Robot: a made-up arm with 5 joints.
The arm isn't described. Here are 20 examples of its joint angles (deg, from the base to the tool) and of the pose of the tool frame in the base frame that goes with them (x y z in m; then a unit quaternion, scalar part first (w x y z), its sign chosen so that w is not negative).
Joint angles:
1: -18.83 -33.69 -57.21 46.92 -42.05
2: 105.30 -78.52 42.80 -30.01 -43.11
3: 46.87 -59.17 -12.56 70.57 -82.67
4: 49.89 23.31 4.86 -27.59 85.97
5: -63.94 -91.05 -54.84 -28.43 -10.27
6: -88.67 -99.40 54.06 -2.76 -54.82
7: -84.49 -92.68 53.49 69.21 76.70
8: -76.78 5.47 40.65 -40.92 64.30
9: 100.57 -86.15 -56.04 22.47 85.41
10: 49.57 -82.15 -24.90 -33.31 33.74
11: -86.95 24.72 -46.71 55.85 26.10
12: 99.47 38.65 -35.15 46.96 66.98
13: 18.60 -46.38 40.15 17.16 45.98
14: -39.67 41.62 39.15 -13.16 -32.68
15: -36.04 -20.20 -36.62 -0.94 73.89
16: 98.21 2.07 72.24 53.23 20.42
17: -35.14 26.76 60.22 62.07 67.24
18: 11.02 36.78 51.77 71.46 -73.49
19: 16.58 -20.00 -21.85 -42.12 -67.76
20: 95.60 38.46 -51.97 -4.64 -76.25
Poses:
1: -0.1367 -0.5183 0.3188 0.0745 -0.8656 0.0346 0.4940
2: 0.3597 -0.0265 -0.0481 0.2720 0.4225 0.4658 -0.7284
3: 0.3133 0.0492 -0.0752 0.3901 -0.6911 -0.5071 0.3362
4: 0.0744 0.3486 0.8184 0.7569 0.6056 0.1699 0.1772
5: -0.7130 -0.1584 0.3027 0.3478 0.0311 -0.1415 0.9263
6: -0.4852 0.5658 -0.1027 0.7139 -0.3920 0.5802 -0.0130
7: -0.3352 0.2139 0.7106 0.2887 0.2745 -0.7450 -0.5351
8: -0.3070 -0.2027 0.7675 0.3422 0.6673 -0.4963 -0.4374
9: -0.2315 0.3449 0.1126 0.7415 -0.4363 0.4623 0.2147
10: 0.2609 -0.0379 0.0602 0.6231 -0.0757 0.3872 -0.6753
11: -0.4889 0.1929 0.9262 0.4666 0.4900 -0.6875 -0.2636
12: -0.0294 0.0169 0.8667 0.2860 0.7150 0.1983 0.6064
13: 0.1636 -0.1939 0.5873 0.3806 0.9134 0.0549 -0.1334
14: -0.0813 -0.5191 0.5588 0.0524 -0.9225 0.0494 -0.3793
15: 0.1655 -0.1400 0.5038 0.5977 0.4514 0.0554 -0.6603
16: 0.3903 0.3044 0.3186 0.5737 -0.6710 -0.3515 -0.3115
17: -0.4553 0.0632 0.3081 0.1120 0.3553 -0.7466 0.5511
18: 0.2308 -0.2082 0.9488 0.2451 -0.1816 -0.4966 -0.8126
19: -0.2794 -0.4558 0.2411 0.2251 -0.6436 0.1195 0.7217
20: 0.4956 0.2542 0.1957 0.0855 -0.6467 -0.6612 0.3704
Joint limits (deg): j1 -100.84..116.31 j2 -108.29..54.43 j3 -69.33..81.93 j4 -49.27..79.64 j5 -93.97..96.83
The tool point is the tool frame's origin. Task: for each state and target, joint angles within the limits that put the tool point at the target. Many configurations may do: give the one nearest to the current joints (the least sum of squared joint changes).
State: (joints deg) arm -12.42 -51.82 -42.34 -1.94 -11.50
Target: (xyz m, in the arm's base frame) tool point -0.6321 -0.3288 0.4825
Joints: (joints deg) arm -39.26 -52.93 -53.35 -18.56 -42.46
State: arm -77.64 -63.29 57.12 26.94 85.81
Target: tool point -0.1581 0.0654 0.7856
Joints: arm -64.07 -17.31 36.22 15.66 96.83
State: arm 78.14 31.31 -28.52 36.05 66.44
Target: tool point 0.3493 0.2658 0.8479
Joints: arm 90.90 29.53 -38.00 25.06 13.67
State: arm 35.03 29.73 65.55 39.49 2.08
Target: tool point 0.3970 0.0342 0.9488
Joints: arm 39.72 52.60 80.81 28.95 -42.02
